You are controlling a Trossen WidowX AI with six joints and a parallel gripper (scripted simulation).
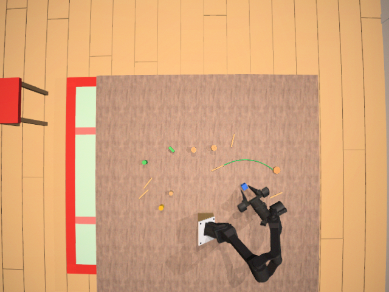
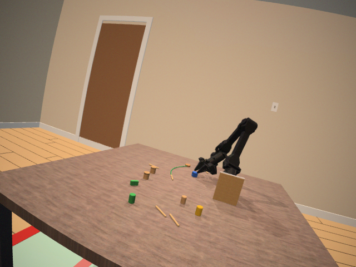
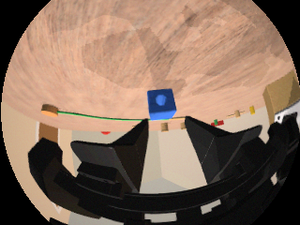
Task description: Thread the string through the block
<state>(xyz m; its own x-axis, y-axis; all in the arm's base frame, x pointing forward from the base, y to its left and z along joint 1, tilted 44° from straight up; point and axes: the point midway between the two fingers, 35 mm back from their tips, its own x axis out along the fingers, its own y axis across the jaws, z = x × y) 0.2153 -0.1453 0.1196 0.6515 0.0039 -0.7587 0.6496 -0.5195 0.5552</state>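
The blue block lies 2 cm below my gripper tip. The rest, counted from my gripper tip: yellow peg: 18 cm behind, 44 cm to the left, 2 cm below; round wooden button: 12 cm ahead, 18 cm to the right, 3 cm below; thin wooden stick: 9 cm ahead, 15 cm to the left, 3 cm below.
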